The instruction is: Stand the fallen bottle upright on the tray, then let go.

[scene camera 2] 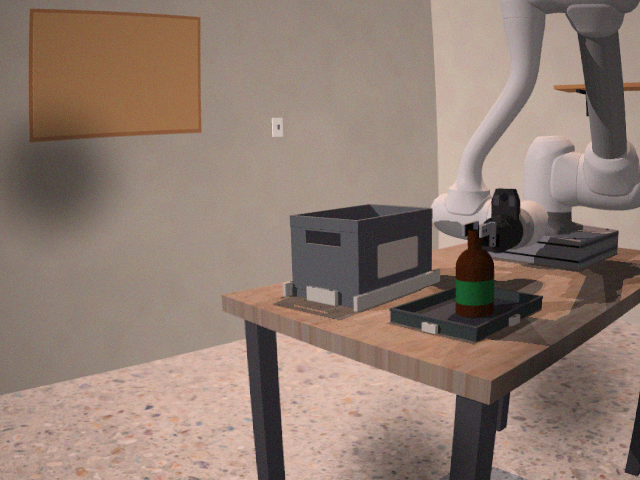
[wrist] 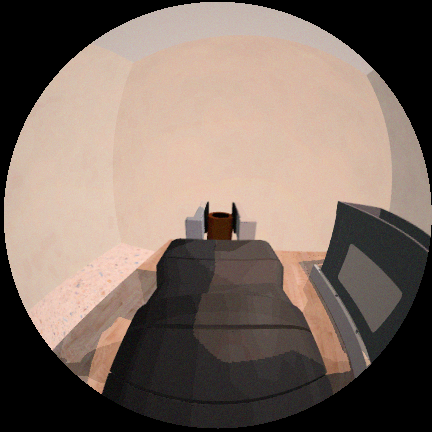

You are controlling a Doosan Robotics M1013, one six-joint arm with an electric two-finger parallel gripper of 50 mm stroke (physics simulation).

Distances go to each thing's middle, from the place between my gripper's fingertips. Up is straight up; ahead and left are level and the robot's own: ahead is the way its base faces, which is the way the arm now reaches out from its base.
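Scene:
I see the grey rail (scene camera 2: 372, 298), which is 150 mm below my hand and 210 mm to the right of it, and also 30 mm behind it.

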